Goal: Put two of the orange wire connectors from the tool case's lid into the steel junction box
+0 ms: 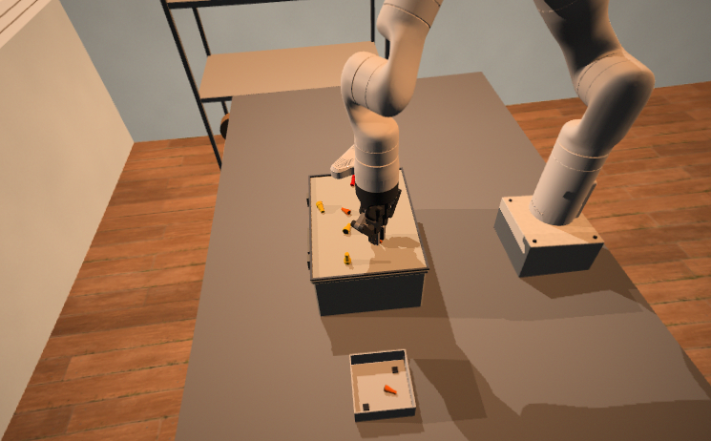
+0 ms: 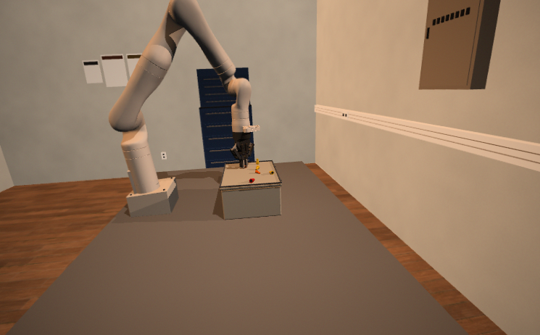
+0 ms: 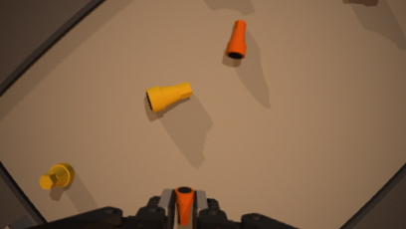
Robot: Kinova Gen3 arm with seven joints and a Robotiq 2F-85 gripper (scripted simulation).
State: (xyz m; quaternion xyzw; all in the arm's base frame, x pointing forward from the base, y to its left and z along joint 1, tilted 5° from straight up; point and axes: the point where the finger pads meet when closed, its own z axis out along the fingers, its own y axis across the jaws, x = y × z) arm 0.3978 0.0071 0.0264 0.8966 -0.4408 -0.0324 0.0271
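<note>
Now: hand 10 mm short of the tool case, 70 mm to the left of it and 50 mm above it. The rest, counted from my hand: red connector (190 mm to the right, 10 mm below).
</note>
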